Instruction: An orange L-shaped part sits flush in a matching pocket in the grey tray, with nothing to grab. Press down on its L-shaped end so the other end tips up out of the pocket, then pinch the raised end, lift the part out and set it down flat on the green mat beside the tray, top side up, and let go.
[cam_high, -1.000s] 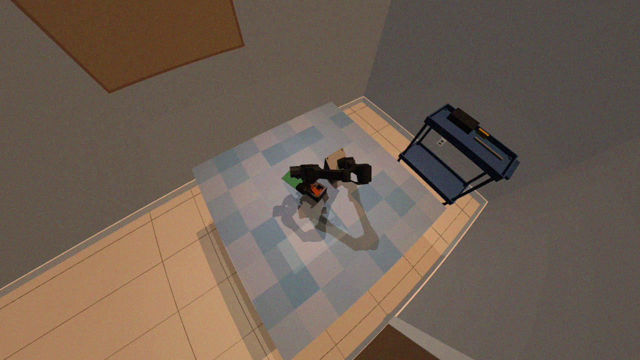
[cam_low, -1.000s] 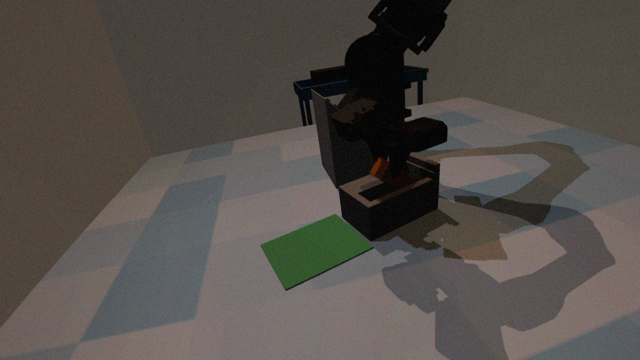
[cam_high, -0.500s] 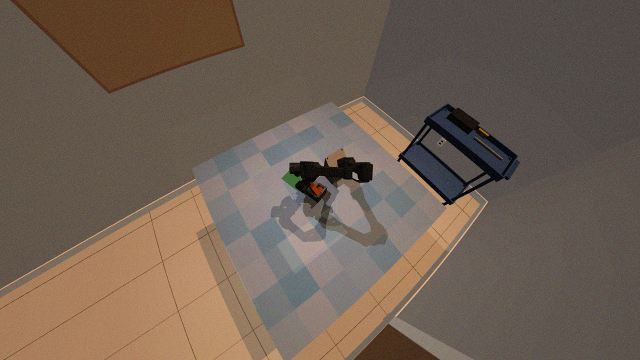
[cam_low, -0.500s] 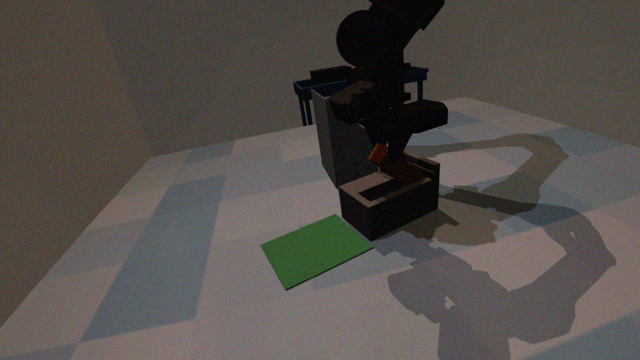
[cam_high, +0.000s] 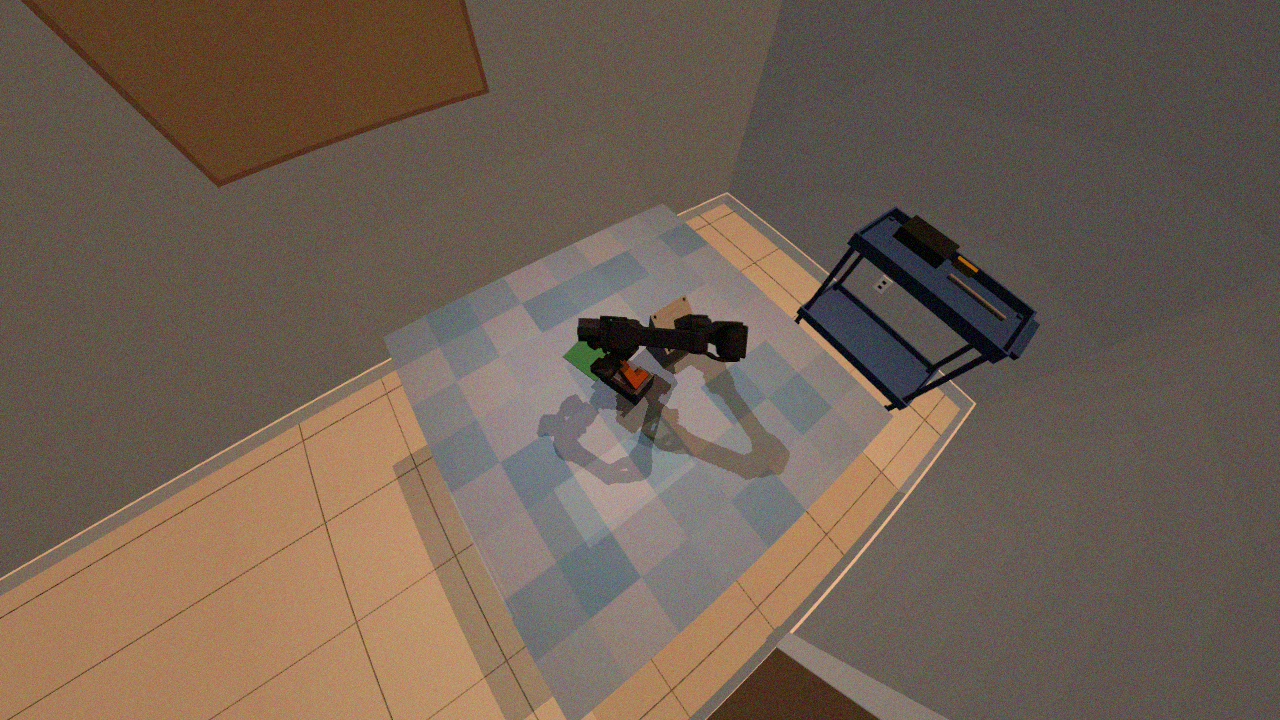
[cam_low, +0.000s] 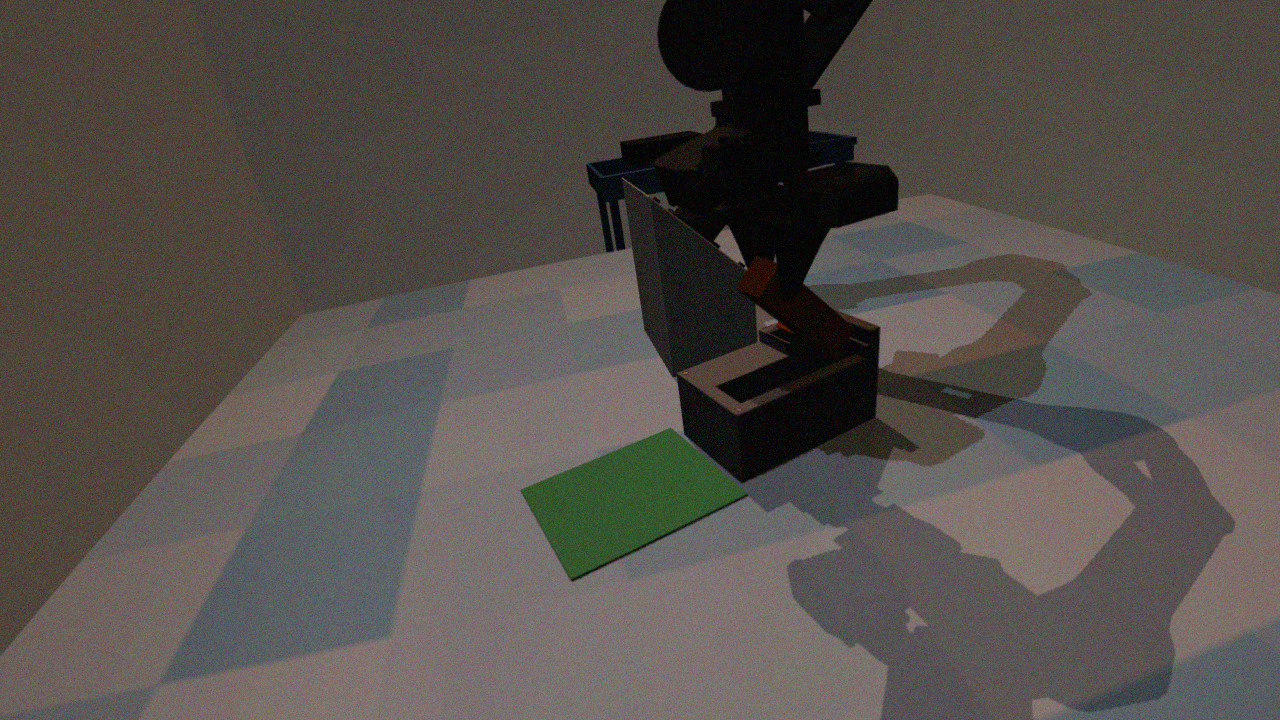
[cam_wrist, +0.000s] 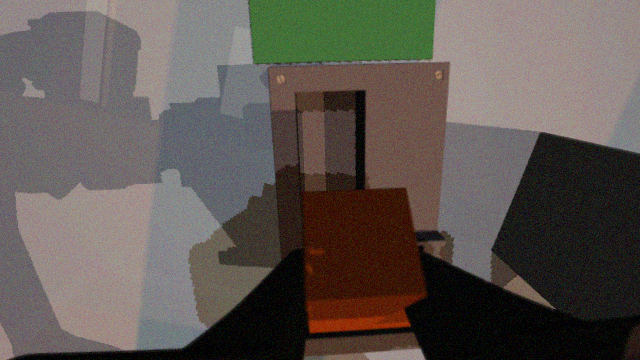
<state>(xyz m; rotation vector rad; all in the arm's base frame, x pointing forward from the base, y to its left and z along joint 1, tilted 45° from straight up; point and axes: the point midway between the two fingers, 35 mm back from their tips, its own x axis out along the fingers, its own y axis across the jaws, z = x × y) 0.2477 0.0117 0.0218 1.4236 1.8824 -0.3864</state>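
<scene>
My gripper tip is 15 cm above the green mat, 14 cm to the left of it and 4 cm short of it. From my gripper tip the other things lie so: orange L-shaped part: 3 cm to the left, 3 cm below, 3 cm behind.
</scene>
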